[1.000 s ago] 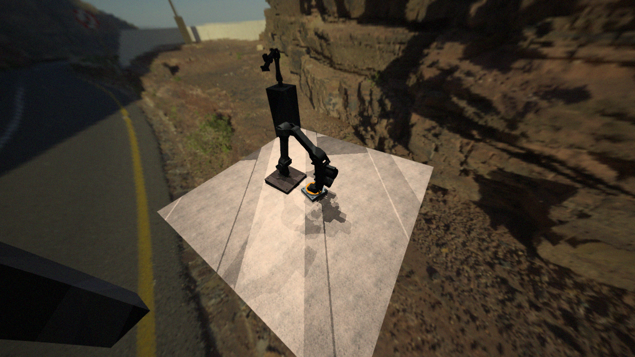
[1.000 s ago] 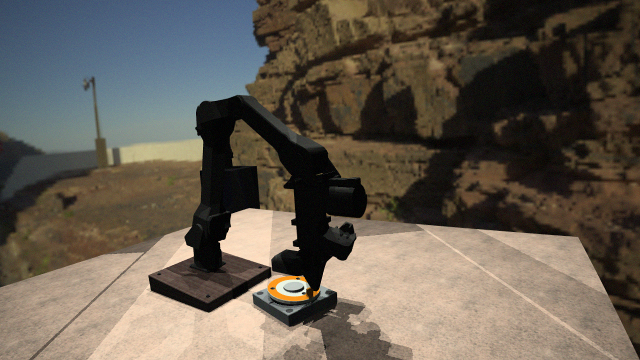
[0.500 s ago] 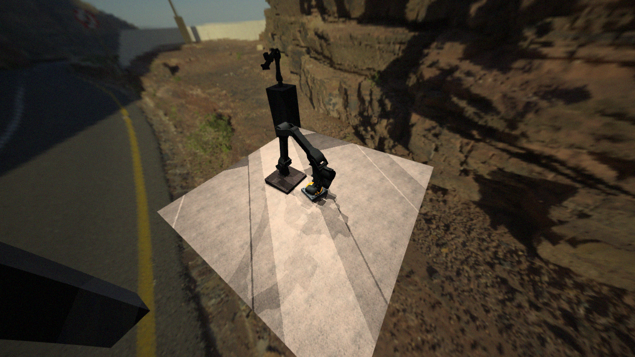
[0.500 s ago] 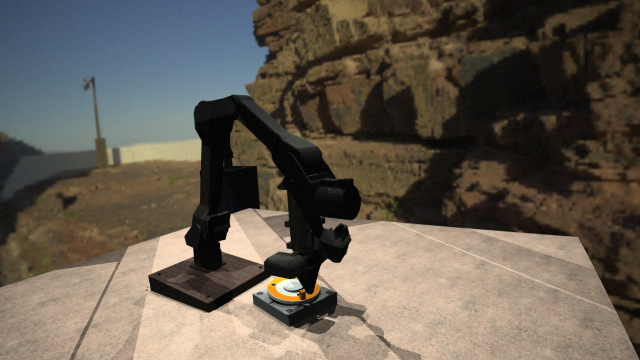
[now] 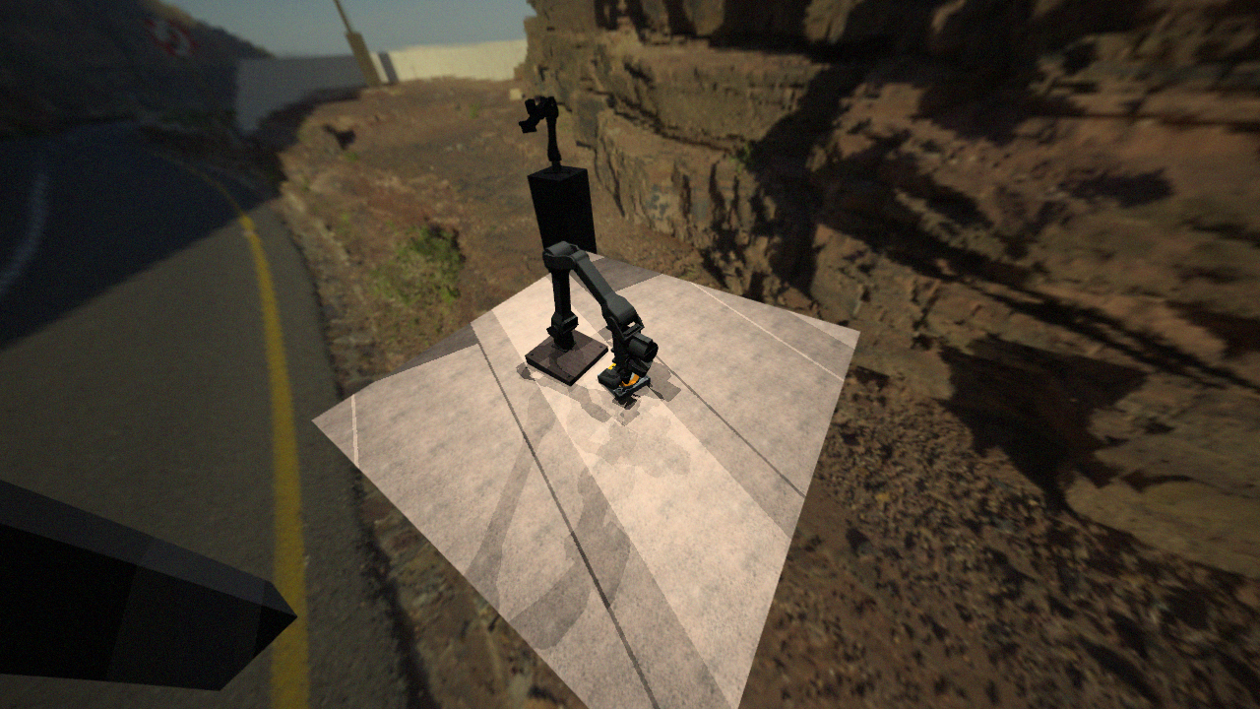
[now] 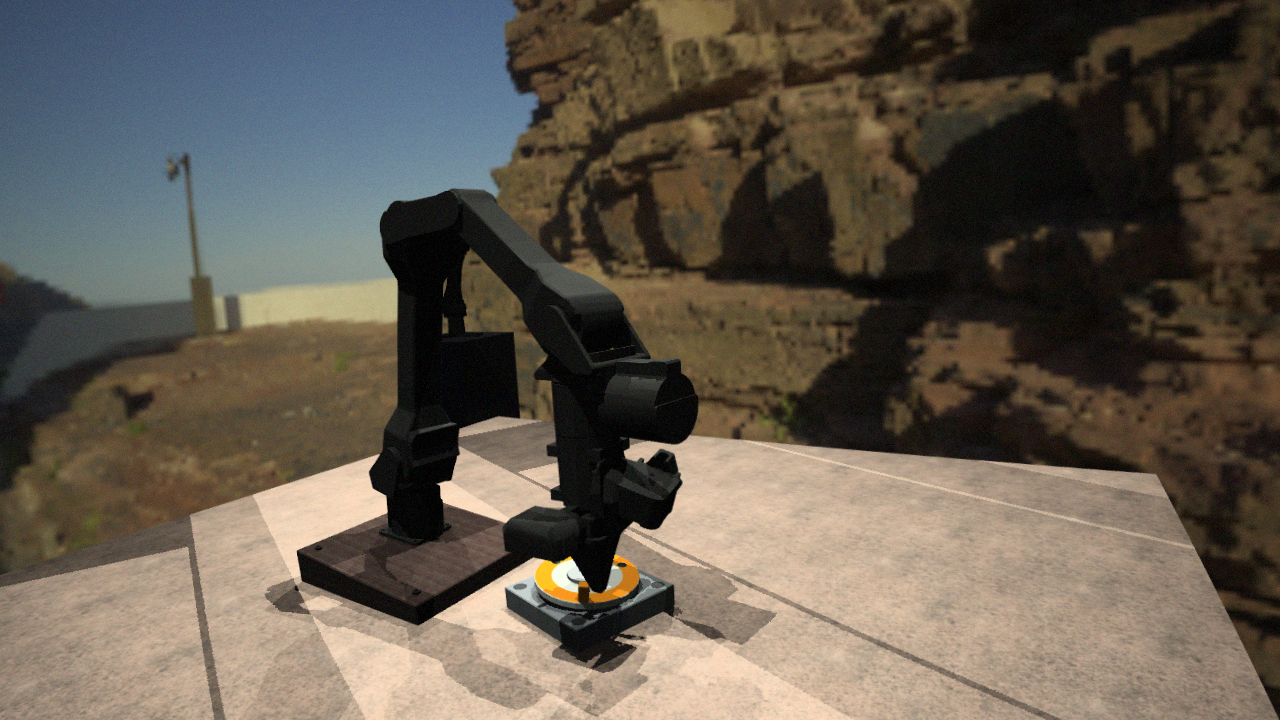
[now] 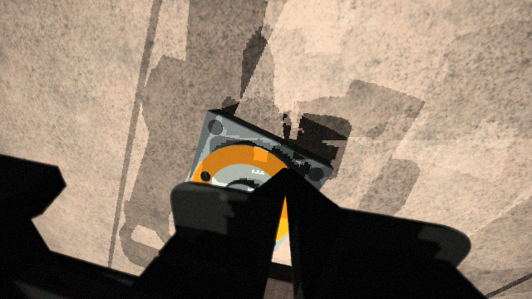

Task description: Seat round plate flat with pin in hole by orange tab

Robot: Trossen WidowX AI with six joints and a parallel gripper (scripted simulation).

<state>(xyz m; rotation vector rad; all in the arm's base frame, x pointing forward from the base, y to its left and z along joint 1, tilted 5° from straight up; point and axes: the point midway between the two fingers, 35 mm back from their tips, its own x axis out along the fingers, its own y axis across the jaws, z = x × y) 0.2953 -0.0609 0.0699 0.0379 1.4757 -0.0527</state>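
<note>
Now: the round plate 30 mm behind my gripper tip, 20 mm to the left of it and 10 mm below it.
</note>
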